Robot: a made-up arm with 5 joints. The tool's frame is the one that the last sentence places. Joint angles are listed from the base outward.
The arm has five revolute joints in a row. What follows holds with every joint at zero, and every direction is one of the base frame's.
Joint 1 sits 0.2 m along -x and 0.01 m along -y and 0.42 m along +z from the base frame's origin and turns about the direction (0.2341, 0.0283, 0.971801), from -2.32 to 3.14 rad.
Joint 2 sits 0.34 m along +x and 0.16 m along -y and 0.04 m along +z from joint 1 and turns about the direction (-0.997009, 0.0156, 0.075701), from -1.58 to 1.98 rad.
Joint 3 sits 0.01 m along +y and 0.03 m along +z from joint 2 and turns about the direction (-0.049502, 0.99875, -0.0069), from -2.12 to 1.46 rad.
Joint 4 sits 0.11 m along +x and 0.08 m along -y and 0.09 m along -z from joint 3 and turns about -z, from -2.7 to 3.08 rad.
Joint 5 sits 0.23 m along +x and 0.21 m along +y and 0.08 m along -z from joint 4 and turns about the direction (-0.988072, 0.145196, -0.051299), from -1.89 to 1.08 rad.
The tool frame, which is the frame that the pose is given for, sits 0.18 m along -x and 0.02 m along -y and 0.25 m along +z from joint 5; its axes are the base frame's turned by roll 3.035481, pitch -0.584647 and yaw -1.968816 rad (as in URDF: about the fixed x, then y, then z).
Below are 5 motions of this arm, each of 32 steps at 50 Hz.
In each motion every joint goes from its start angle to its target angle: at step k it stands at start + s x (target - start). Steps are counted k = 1, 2, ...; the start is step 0. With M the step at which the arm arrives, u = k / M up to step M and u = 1 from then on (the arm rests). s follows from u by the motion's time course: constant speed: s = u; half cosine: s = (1 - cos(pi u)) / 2; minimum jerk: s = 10 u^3 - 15 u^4 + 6 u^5.
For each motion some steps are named. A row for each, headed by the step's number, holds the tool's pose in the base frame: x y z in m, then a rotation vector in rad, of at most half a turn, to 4 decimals.
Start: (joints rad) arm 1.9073 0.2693 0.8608 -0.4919 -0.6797
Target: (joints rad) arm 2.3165 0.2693 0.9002 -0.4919 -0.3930
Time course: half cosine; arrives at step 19
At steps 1, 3, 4, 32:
1: -0.1333 0.4421 0.4693 2.2437 0.5056 0.0721
3: -0.1455 0.4430 0.4743 2.2464 0.5330 0.1017
4: -0.1559 0.4434 0.4786 2.2486 0.5561 0.1268
32: -0.3561 0.3939 0.5569 2.2569 1.0215 0.6271

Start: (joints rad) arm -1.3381 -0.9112 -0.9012 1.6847 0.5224
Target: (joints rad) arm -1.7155 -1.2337 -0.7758 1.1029 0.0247
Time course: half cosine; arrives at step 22
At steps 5, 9, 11, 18, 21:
5: -0.6197 -0.5818 0.7825 1.5264 1.5436 1.2000
9: -0.6399 -0.5242 0.7821 1.5143 1.5023 0.9942
11: -0.6493 -0.4901 0.7788 1.4987 1.4757 0.8723
18: -0.6672 -0.3924 0.7566 1.4166 1.3868 0.5110
21: -0.6689 -0.3762 0.7509 1.3969 1.3696 0.4476

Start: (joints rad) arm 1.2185 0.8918 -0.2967 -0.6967 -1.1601
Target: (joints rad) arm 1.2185 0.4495 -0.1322 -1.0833 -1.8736
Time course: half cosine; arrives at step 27
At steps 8, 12, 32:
8: 0.2362 0.3825 0.4469 2.8193 0.2552 -0.0170
12: 0.2529 0.3885 0.3983 2.7151 0.3674 -0.3261
32: 0.2259 0.3900 0.2448 2.2421 0.6667 -1.0564

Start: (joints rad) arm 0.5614 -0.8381 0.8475 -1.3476 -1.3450
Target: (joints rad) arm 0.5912 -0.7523 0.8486 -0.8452 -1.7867
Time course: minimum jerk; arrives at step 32
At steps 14, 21, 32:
14: 0.0567 0.1230 0.2694 1.5966 0.8394 -2.4282
21: 0.0177 0.1228 0.2470 1.3533 0.5788 -2.5811
32: -0.0051 0.1223 0.2369 1.2156 0.4260 -2.6642

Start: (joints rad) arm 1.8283 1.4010 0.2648 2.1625 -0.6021
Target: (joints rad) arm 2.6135 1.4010 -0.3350 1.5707 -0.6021
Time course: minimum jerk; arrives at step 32
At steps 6, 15, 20, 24, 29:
6: -0.1051 0.4635 0.6506 -0.8612 1.9467 -0.0292
15: -0.2769 0.4450 0.6927 -1.4075 1.5472 0.2715
20: -0.3890 0.3860 0.7198 -1.6906 1.1406 0.4634
24: -0.4461 0.3340 0.7332 -1.8055 0.8604 0.5683
29: -0.4734 0.3005 0.7395 -1.8497 0.6956 0.6233

